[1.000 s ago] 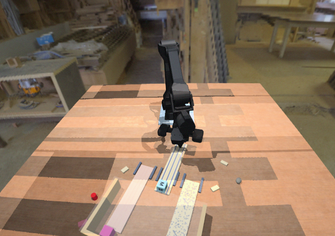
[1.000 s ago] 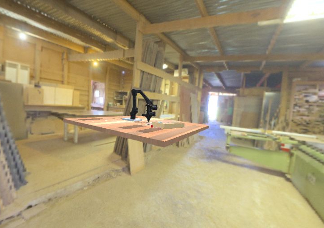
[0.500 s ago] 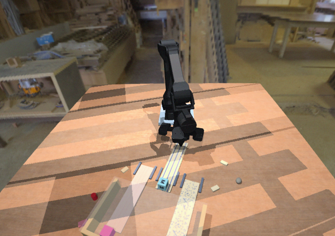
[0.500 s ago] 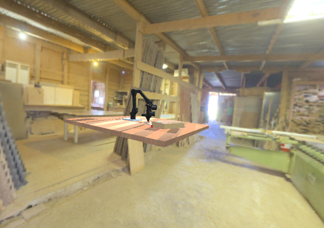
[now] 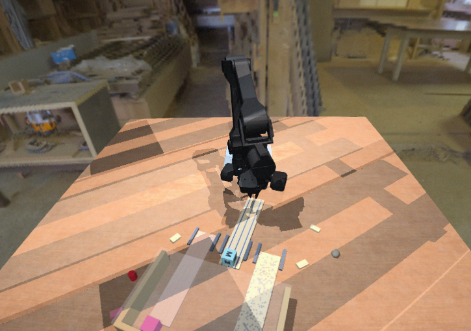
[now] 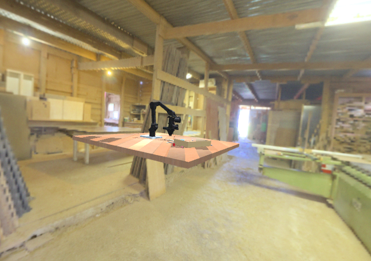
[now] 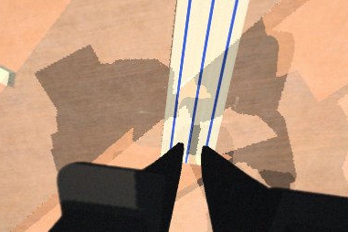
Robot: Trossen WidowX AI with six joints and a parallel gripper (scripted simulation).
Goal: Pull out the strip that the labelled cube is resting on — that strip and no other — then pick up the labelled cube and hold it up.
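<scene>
Now: the striped strip 90 mm ahead of my gripper tip, 30 mm to the right of it and 40 mm below it. The rest, counted from my gripper tip: cube (190 mm ahead, 70 mm to the right, 20 mm below).
</scene>
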